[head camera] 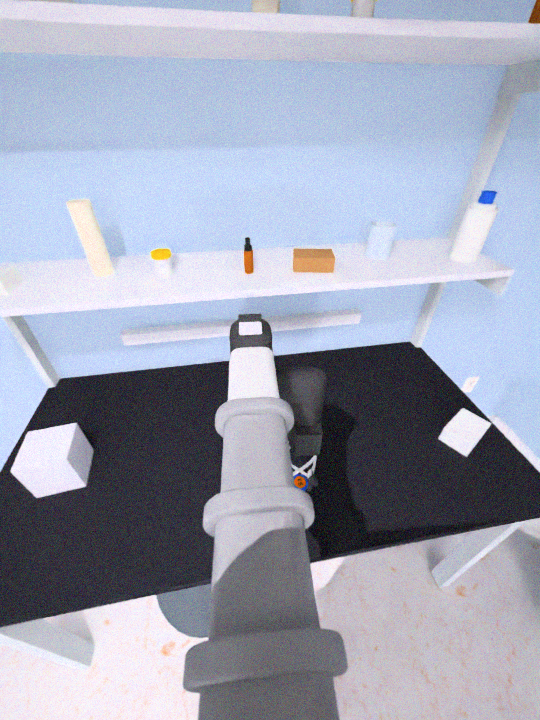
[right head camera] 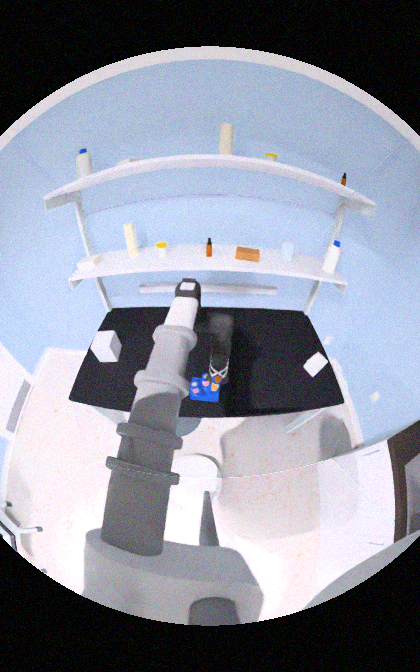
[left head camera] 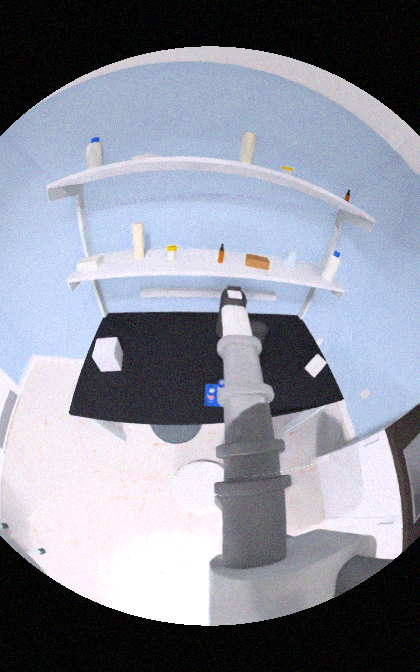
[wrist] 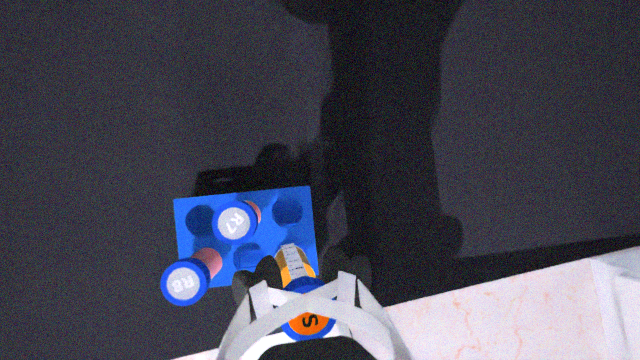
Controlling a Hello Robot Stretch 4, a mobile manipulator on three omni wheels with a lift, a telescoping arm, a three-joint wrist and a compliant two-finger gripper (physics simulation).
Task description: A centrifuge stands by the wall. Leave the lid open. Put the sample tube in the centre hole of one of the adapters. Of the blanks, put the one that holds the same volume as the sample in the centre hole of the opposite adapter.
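Frame: origin at the robot's base, x back, y right, z up, level; centimetres.
Seen in the pictures: gripper, fingertip midpoint: [head camera: 297, 487] [wrist: 303, 272].
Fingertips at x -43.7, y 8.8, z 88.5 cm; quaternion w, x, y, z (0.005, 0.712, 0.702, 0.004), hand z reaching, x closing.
Note:
Pixels of each thing's middle, then the offset from my fingertips to it. "*": a spot on its surface instead. Level surfaces: height alone.
- sample tube, body centre: [wrist: 296, 278] [head camera: 295, 493] dx +0.7, dy -0.6, dz -1.1 cm
- blue rack, surface spot: [wrist: 300, 195] * dx -5.1, dy +0.5, dz -9.1 cm
- Blank R7, body centre: [wrist: 244, 216] dx -3.7, dy -4.9, dz -8.7 cm
- blank R8, body centre: [wrist: 204, 264] dx +0.2, dy -9.0, dz -8.7 cm
- black table, surface height: dz -15.1 cm
- white block, body centre: [head camera: 57, 459] dx -17.5, dy -63.0, dz -8.6 cm
- flat white item, body centre: [head camera: 464, 431] dx -20.5, dy +56.2, dz -12.1 cm
My gripper [head camera: 302, 480] [right head camera: 218, 378] [wrist: 303, 272] is shut on the sample tube [head camera: 299, 482] [right head camera: 215, 386] [wrist: 296, 267], which has a blue-rimmed orange cap marked S and an orange body with a scale strip. The tube is raised over the right part of the blue rack [left head camera: 207, 401] [right head camera: 205, 397] [wrist: 300, 195]; its lower end is near the rack in the wrist view. Blank R7 [wrist: 234, 223] and blank R8 [wrist: 184, 283], with grey-white caps and pink contents, stand in the rack left of my fingers. I cannot identify the centrifuge in these views.
The rack is near the front edge of the black table [head camera: 145, 418]. A white block [head camera: 52, 459] [left head camera: 107, 354] [right head camera: 106, 346] stands left and a flat white item [head camera: 464, 431] lies right. Shelves with bottles hang above the table's back. The arm hides part of the table.

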